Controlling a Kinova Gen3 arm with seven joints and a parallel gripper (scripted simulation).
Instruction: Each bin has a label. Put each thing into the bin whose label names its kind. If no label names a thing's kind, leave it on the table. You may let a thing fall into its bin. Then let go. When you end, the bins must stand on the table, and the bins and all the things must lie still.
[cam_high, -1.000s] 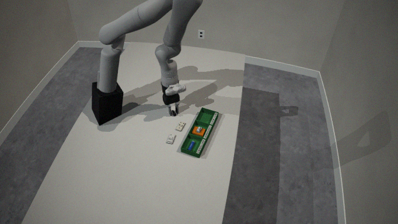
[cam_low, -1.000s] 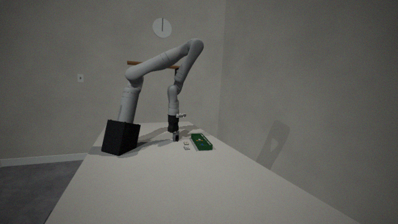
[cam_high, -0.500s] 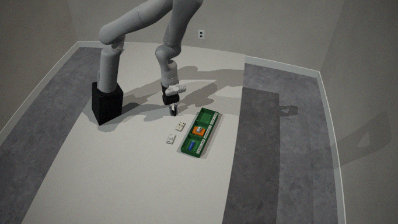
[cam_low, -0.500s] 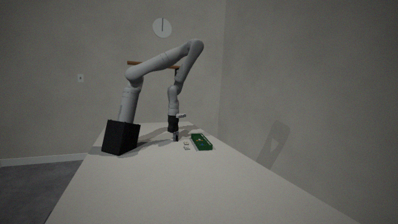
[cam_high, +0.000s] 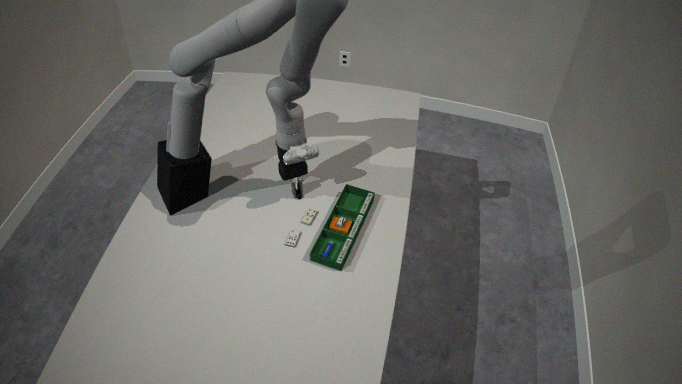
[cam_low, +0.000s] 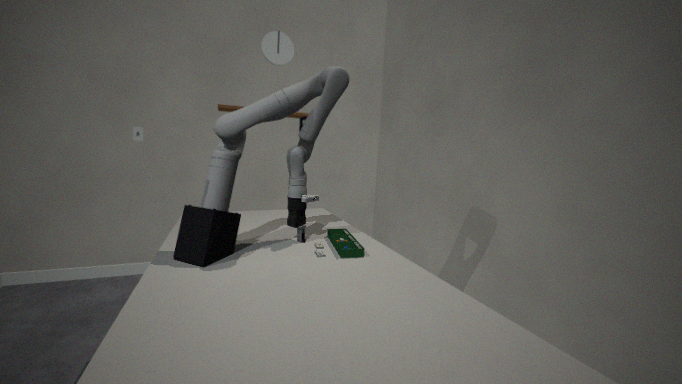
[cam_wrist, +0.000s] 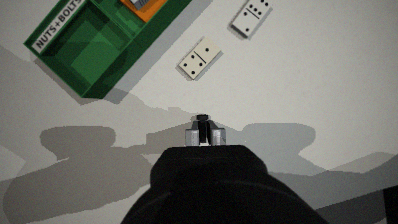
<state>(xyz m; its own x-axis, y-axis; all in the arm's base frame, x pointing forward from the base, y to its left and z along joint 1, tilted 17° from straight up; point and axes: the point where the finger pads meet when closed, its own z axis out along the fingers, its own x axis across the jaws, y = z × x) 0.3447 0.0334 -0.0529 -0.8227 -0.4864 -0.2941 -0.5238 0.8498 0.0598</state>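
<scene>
The black bolt lies 1 cm to the right of my hand and 1 cm below it. Also, from my hand: green three-part bin: 15 cm ahead, 10 cm to the right; then grey piece: 14 cm ahead, 9 cm to the right, 1 cm above; then orange flat block: 14 cm ahead, 10 cm to the right, 1 cm below.
</scene>
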